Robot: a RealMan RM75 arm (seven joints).
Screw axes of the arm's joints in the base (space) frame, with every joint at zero. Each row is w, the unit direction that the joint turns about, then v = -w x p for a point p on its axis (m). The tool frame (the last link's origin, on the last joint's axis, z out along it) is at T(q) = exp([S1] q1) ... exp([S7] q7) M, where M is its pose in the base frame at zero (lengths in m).
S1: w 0 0 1 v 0 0 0
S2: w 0 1 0 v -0.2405 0 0
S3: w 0 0 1 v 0 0 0
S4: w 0 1 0 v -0.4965 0 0
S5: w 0 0 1 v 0 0 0
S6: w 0 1 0 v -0.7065 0 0
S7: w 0 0 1 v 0 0 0
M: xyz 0 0 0.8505 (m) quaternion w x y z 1 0 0 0
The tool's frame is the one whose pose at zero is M.
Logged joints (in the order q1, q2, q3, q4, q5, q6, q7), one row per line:
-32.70 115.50 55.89 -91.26 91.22 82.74 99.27
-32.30 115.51 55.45 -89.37 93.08 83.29 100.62
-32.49 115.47 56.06 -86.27 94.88 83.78 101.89
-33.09 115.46 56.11 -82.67 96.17 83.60 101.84
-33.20 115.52 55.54 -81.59 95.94 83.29 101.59
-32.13 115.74 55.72 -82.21 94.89 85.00 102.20
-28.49 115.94 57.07 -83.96 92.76 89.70 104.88
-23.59 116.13 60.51 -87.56 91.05 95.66 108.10
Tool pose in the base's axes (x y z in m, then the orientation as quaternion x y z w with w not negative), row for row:
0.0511 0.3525 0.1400 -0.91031 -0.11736 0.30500 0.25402
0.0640 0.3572 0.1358 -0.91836 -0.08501 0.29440 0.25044
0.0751 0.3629 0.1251 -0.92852 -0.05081 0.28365 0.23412
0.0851 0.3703 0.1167 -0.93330 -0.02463 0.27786 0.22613
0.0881 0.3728 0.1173 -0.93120 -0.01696 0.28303 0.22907
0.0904 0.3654 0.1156 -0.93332 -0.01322 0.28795 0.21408
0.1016 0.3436 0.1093 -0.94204 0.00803 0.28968 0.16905
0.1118 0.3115 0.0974 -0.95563 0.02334 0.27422 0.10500
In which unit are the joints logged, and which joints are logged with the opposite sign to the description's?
The joints are logged in degrees. Opposite sign: q1, q3, q5, q6.
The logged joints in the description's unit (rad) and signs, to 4 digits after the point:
0.5707 2.0159 -0.9755 -1.5928 -1.5921 -1.4441 1.7326
0.5637 2.0160 -0.9678 -1.5598 -1.6246 -1.4537 1.7562
0.5671 2.0153 -0.9784 -1.5057 -1.6560 -1.4622 1.7783
0.5775 2.0152 -0.9793 -1.4429 -1.6785 -1.4591 1.7774
0.5794 2.0162 -0.9694 -1.4240 -1.6745 -1.4537 1.7731
0.5608 2.0200 -0.9725 -1.4348 -1.6561 -1.4835 1.7837
0.4972 2.0235 -0.9961 -1.4654 -1.6190 -1.5656 1.8305
0.4117 2.0269 -1.0561 -1.5282 -1.5891 -1.6696 1.8867

